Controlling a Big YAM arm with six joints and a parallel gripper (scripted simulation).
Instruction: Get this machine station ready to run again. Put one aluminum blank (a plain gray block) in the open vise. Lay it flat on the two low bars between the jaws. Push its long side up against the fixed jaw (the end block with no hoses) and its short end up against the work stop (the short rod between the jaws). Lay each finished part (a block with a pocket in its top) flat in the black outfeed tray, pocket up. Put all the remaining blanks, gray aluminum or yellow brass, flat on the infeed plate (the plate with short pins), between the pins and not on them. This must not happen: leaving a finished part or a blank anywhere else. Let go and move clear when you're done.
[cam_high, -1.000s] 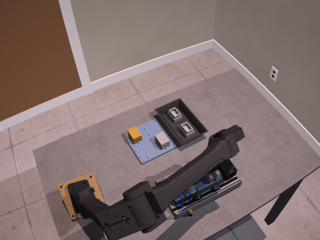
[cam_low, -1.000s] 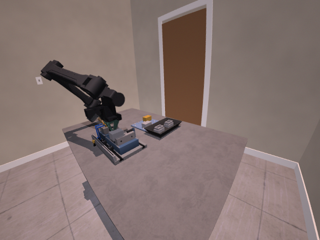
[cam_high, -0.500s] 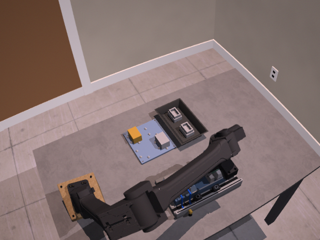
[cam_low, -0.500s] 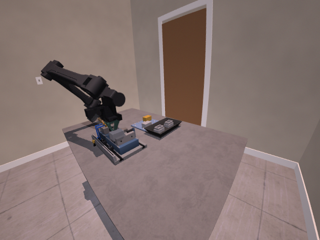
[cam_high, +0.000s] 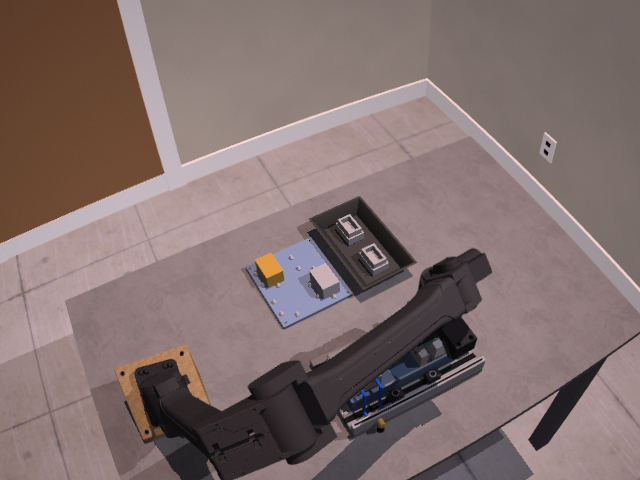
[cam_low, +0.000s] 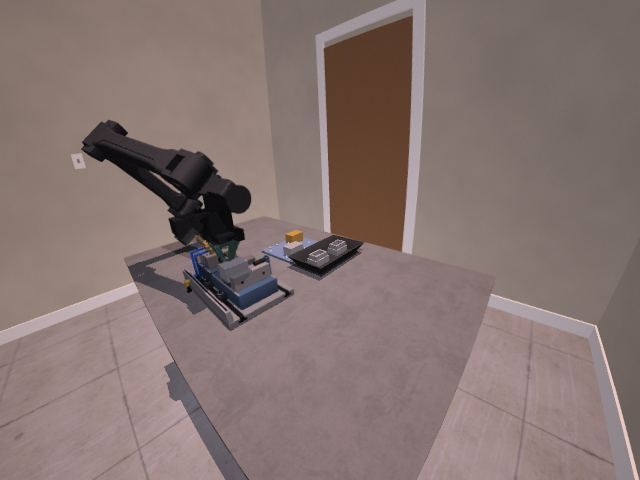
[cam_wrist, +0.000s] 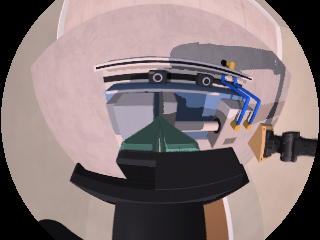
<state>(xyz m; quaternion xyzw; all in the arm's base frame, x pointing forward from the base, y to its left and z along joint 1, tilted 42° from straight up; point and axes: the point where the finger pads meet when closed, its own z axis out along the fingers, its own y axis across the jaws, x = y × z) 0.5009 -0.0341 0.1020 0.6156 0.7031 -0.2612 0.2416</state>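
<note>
Right now the blue vise is 40 mm behind my hand, 20 mm to the left of it and 70 mm below it. From my hand the other things lie so: gray rail 30 mm behind, 70 mm to the right, 70 mm below; then yellow brass blank 210 mm behind, 340 mm to the left, 80 mm below.
</note>
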